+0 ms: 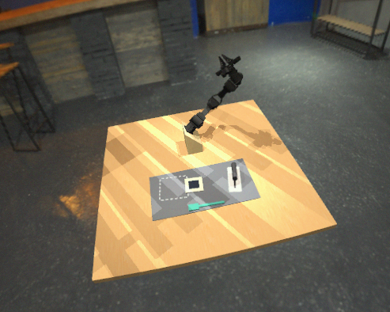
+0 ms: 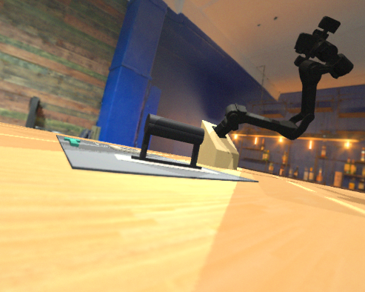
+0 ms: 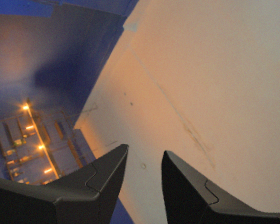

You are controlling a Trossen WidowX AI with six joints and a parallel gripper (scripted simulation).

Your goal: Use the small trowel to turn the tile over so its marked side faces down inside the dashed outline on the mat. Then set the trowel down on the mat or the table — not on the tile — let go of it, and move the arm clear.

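Right now my gripper tip is 55 cm above the trowel, 53 cm short of it and 16 cm to the left of it. Also, from my gripper tip: grey mat (61 cm below, 49 cm ahead, 36 cm to the right); tile (58 cm below, 46 cm ahead, 40 cm to the right); teal flat tool (63 cm ahead, 58 cm below, 40 cm to the right).
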